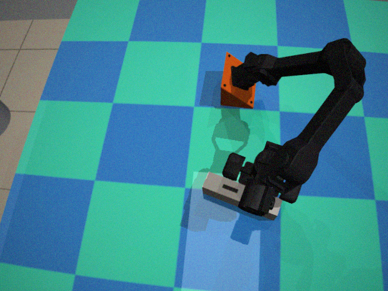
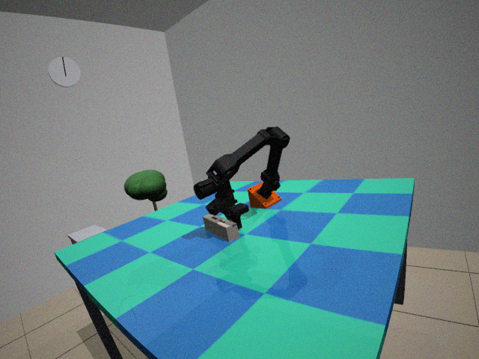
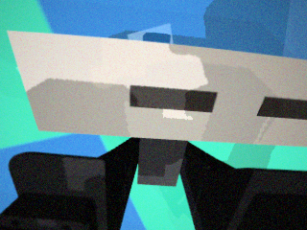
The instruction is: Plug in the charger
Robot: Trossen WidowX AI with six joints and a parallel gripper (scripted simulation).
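Now: gripper tip 2 cm short of the black two-prong charger, 1 cm to the left of it and 1 cm below it.
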